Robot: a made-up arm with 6 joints. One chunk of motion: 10 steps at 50 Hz.
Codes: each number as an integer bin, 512 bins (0 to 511) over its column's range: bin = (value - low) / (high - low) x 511, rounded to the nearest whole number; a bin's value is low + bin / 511 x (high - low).
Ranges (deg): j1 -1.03..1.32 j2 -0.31..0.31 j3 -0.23..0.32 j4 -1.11..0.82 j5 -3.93..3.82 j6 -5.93..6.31
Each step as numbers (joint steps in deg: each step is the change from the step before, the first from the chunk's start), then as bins.
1 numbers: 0.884 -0.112 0.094 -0.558 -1.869 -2.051
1 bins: 416 163 301 146 136 162
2 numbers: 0.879 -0.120 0.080 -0.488 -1.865 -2.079
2 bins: 415 157 288 165 136 161
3 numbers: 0.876 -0.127 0.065 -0.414 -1.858 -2.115
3 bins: 414 151 274 184 137 159
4 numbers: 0.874 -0.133 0.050 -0.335 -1.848 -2.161
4 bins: 414 146 260 205 137 157
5 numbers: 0.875 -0.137 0.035 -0.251 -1.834 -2.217
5 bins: 414 143 246 227 138 155
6 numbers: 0.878 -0.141 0.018 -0.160 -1.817 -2.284
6 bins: 415 139 230 252 139 152
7 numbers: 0.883 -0.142 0.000 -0.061 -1.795 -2.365
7 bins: 416 138 214 278 141 149
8 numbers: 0.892 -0.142 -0.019 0.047 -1.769 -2.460
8 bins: 418 138 196 306 142 145
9 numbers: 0.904 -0.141 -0.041 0.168 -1.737 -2.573
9 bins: 421 139 176 338 145 140
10 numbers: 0.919 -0.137 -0.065 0.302 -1.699 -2.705
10 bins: 424 143 153 374 147 135
